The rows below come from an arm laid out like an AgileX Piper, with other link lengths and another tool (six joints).
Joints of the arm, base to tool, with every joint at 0 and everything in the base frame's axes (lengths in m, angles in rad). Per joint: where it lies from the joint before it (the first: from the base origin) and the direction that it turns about. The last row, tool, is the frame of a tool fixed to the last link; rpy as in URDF.
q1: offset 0 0 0.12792 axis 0 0 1
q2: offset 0 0 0 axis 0 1 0
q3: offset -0.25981 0 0.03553 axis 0 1 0
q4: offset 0.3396 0 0.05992 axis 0.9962 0 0.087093
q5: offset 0 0 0 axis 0 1 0
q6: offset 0.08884 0 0.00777 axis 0.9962 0 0.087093
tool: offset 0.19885 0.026 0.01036 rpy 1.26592 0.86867 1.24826
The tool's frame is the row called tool.
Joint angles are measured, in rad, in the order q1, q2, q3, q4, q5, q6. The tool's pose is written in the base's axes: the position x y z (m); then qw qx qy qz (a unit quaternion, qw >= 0). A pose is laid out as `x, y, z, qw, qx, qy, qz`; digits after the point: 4 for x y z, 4 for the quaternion.
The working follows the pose.
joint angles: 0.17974 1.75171 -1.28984 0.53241 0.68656 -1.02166
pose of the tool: 0.5138, 0.2046, 0.0449, 0.3251, -0.0839, 0.9212, 0.1968
Where each joint sits with the arm in this pose, in the base's axes (m; each line is computed from the numbers above, not from the rounded line before):
q1: 0.0000 0.0000 0.1279
q2: 0.0000 0.0000 0.1279
q3: 0.0804 0.0146 0.3771
q4: 0.4058 0.0737 0.2794
q5: 0.4058 0.0737 0.2794
q6: 0.4463 0.1102 0.2088
the tool: 0.5138 0.2046 0.0449

